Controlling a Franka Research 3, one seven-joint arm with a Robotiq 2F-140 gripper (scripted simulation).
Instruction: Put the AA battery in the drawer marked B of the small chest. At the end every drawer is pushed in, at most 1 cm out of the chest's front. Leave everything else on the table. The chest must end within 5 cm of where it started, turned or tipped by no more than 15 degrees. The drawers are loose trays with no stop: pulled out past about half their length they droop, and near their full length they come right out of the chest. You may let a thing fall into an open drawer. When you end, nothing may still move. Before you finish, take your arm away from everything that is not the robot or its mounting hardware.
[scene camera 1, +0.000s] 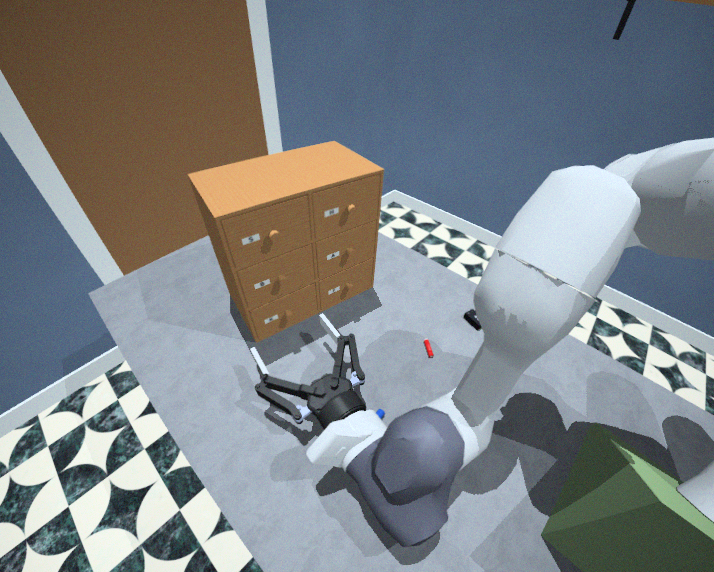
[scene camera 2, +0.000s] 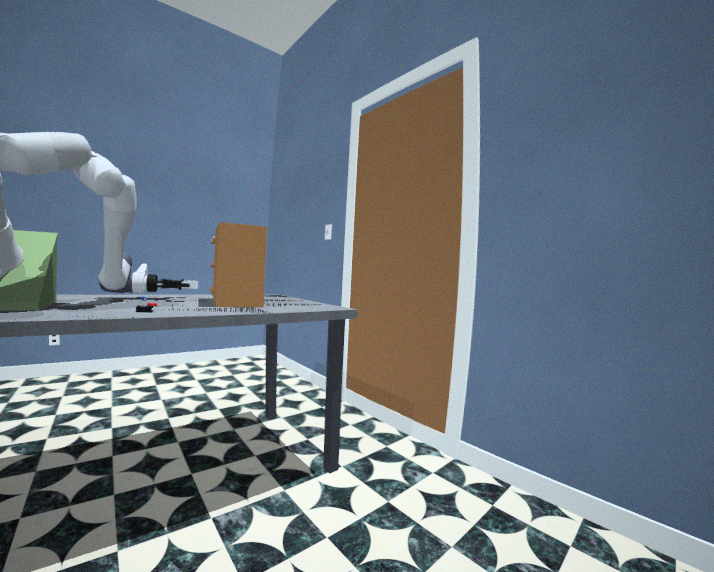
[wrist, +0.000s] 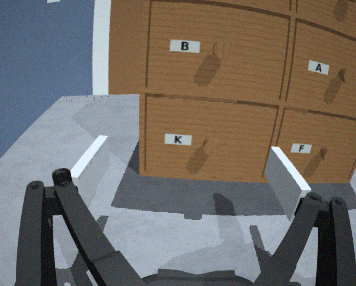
In view: my gripper (scene camera 1: 289, 334).
My gripper shows as well in the wrist view (wrist: 189, 156).
